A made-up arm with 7 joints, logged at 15 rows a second.
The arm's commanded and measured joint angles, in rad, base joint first. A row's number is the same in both.
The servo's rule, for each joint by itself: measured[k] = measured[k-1] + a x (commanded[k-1-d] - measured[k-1]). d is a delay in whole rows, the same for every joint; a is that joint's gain. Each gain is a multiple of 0.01, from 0.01 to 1. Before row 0 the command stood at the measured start. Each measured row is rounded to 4 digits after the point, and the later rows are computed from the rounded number. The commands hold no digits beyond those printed.
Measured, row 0:
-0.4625 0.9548 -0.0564 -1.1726 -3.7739 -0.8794 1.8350
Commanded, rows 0 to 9:
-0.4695 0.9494 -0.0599 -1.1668 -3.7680 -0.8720 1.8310
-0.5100 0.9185 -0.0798 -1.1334 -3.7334 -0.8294 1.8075
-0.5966 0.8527 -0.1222 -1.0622 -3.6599 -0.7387 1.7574
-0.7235 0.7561 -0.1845 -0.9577 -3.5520 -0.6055 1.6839
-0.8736 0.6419 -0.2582 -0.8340 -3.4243 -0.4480 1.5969
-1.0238 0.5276 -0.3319 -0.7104 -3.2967 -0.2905 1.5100
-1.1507 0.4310 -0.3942 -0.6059 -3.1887 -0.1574 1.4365
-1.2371 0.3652 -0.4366 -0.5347 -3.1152 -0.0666 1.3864
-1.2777 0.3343 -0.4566 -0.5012 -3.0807 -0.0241 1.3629
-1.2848 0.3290 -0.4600 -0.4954 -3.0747 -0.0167 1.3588
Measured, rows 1 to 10:
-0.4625 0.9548 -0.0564 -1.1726 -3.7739 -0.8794 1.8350
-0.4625 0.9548 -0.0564 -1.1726 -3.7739 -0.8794 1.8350
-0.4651 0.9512 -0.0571 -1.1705 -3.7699 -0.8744 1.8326
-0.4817 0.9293 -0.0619 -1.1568 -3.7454 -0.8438 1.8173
-0.5242 0.8780 -0.0746 -1.1218 -3.6881 -0.7723 1.7808
-0.5979 0.7963 -0.0977 -1.0611 -3.5969 -0.6589 1.7217
-0.6999 0.6929 -0.1314 -0.9771 -3.4813 -0.5155 1.6456
-0.8197 0.5821 -0.1735 -0.8784 -3.3576 -0.3625 1.5629
-0.9422 0.4809 -0.2198 -0.7776 -3.2444 -0.2230 1.4858
-1.0513 0.4034 -0.2653 -0.6877 -3.1578 -0.1166 1.4252
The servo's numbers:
d 2
a 0.37 0.67 0.21 0.37 0.67 0.68 0.61

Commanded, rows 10 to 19:
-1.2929 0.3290 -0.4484 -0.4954 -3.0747 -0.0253 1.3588
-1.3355 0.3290 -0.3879 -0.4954 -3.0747 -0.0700 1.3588
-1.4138 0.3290 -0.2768 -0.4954 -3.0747 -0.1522 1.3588
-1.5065 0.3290 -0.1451 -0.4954 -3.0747 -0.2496 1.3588
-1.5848 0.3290 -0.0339 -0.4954 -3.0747 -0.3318 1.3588
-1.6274 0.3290 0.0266 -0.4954 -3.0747 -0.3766 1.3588
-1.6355 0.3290 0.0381 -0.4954 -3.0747 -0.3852 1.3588
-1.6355 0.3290 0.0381 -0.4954 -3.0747 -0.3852 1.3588
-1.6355 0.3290 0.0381 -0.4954 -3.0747 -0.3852 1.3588
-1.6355 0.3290 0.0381 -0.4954 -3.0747 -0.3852 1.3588
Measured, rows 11 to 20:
-1.1351 0.3571 -0.3055 -0.6187 -3.1061 -0.0537 1.3872
-1.1905 0.3383 -0.3379 -0.5731 -3.0851 -0.0285 1.3699
-1.2284 0.3321 -0.3611 -0.5444 -3.0781 -0.0263 1.3631
-1.2680 0.3300 -0.3667 -0.5263 -3.0758 -0.0560 1.3605
-1.3219 0.3293 -0.3478 -0.5149 -3.0751 -0.1214 1.3595
-1.3902 0.3291 -0.3052 -0.5077 -3.0748 -0.2086 1.3591
-1.4622 0.3290 -0.2482 -0.5031 -3.0747 -0.2924 1.3589
-1.5233 0.3290 -0.1905 -0.5003 -3.0747 -0.3497 1.3588
-1.5648 0.3290 -0.1425 -0.4985 -3.0747 -0.3738 1.3588
-1.5910 0.3290 -0.1046 -0.4974 -3.0747 -0.3816 1.3588

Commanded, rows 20 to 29:
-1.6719 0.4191 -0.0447 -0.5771 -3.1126 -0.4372 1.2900
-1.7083 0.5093 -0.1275 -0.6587 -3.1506 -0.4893 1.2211
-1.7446 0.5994 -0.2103 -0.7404 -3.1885 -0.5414 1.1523
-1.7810 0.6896 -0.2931 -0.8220 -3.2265 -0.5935 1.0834
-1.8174 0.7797 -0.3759 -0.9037 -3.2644 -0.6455 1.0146
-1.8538 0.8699 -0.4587 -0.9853 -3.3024 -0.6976 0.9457
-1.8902 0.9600 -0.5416 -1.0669 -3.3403 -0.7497 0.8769
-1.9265 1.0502 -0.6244 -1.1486 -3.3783 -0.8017 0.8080
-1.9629 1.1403 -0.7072 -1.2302 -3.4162 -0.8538 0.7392
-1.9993 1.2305 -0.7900 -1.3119 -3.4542 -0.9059 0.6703
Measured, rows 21 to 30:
-1.6075 0.3290 -0.0746 -0.4967 -3.0747 -0.3840 1.3588
-1.6179 0.3290 -0.0509 -0.4962 -3.0747 -0.3848 1.3588
-1.6379 0.3894 -0.0496 -0.5261 -3.1001 -0.4204 1.3168
-1.6639 0.4697 -0.0660 -0.5752 -3.1339 -0.4673 1.2584
-1.6938 0.5566 -0.0963 -0.6363 -3.1705 -0.5177 1.1937
-1.7261 0.6457 -0.1376 -0.7050 -3.2080 -0.5692 1.1264
-1.7599 0.7355 -0.1876 -0.7785 -3.2458 -0.6211 1.0582
-1.7946 0.8255 -0.2445 -0.8550 -3.2837 -0.6731 0.9896
-1.8300 0.9156 -0.3069 -0.9334 -3.3216 -0.7252 0.9209
-1.8657 1.0058 -0.3736 -1.0130 -3.3596 -0.7772 0.8520

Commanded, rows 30 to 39:
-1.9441 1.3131 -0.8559 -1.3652 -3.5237 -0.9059 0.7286
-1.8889 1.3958 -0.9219 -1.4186 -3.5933 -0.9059 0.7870
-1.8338 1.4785 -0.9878 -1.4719 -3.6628 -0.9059 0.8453
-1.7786 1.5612 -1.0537 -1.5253 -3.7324 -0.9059 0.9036
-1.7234 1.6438 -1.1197 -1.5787 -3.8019 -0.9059 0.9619
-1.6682 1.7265 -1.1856 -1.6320 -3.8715 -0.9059 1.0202
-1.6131 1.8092 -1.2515 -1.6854 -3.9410 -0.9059 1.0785
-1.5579 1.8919 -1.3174 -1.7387 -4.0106 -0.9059 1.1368
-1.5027 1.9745 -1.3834 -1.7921 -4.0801 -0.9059 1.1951
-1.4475 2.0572 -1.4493 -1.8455 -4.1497 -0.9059 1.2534
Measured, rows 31 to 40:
-1.9017 1.0959 -0.4437 -1.0934 -3.3975 -0.8293 0.7832
-1.9378 1.1861 -0.5164 -1.1742 -3.4355 -0.8814 0.7143
-1.9401 1.2712 -0.5877 -1.2449 -3.4946 -0.8981 0.7230
-1.9212 1.3547 -0.6579 -1.3092 -3.5607 -0.9034 0.7620
-1.8889 1.4376 -0.7272 -1.3694 -3.6291 -0.9051 0.8128
-1.8481 1.5204 -0.7958 -1.4271 -3.6983 -0.9056 0.8682
-1.8020 1.6031 -0.8638 -1.4832 -3.7677 -0.9058 0.9254
-1.7525 1.6858 -0.9314 -1.5383 -3.8372 -0.9059 0.9832
-1.7009 1.7685 -0.9986 -1.5927 -3.9067 -0.9059 1.0413
-1.6480 1.8512 -1.0655 -1.6467 -3.9763 -0.9059 1.0996

